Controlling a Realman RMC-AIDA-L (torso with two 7-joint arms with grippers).
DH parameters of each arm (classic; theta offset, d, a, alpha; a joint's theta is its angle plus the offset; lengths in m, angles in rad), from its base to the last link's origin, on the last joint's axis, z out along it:
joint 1: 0 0.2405 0 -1.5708
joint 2: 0 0 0 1.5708
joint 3: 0 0.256 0 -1.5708
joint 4: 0 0 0 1.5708
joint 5: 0 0.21 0 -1.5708
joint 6: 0 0 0 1.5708
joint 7: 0 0.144 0 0
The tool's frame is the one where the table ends.
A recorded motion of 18 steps. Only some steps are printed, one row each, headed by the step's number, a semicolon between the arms.
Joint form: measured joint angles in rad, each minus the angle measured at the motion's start. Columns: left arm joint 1, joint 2, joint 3, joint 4, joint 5, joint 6, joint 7; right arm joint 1, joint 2, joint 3, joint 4, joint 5, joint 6, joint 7.
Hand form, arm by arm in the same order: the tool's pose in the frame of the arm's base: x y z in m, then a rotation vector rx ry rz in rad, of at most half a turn. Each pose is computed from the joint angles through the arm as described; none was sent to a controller.
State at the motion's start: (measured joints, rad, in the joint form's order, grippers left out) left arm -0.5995 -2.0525 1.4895 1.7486 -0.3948 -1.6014 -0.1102; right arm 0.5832 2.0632 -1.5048 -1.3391 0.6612 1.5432 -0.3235
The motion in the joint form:
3: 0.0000 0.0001 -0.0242 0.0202 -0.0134 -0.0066 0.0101; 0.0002 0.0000 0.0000 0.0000 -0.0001 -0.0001 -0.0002
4: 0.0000 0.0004 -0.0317 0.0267 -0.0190 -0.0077 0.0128; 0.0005 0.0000 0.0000 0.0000 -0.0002 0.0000 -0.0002
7: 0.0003 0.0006 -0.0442 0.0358 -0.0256 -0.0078 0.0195; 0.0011 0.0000 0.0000 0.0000 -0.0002 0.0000 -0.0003
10: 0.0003 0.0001 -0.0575 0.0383 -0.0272 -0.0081 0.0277; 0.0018 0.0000 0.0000 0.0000 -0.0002 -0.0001 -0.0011
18: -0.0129 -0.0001 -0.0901 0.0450 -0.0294 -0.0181 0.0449; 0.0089 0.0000 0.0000 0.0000 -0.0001 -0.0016 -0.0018
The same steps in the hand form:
3: -0.1095 0.3551 0.0514 -2.1225 -1.1920 0.1563; 0.1723 0.3385 -0.0232 -2.5574 1.2072 -0.4409
4: -0.1082 0.3550 0.0532 -2.1246 -1.1904 0.1451; 0.1723 0.3386 -0.0231 -2.5575 1.2068 -0.4410
7: -0.1067 0.3553 0.0563 -2.1265 -1.1856 0.1282; 0.1721 0.3387 -0.0231 -2.5578 1.2059 -0.4409
10: -0.1070 0.3562 0.0590 -2.1238 -1.1844 0.1190; 0.1718 0.3388 -0.0231 -2.5587 1.2039 -0.4408
18: -0.1040 0.3587 0.0660 -2.1215 -1.1737 0.1003; 0.1693 0.3402 -0.0232 -2.5622 1.1929 -0.4377

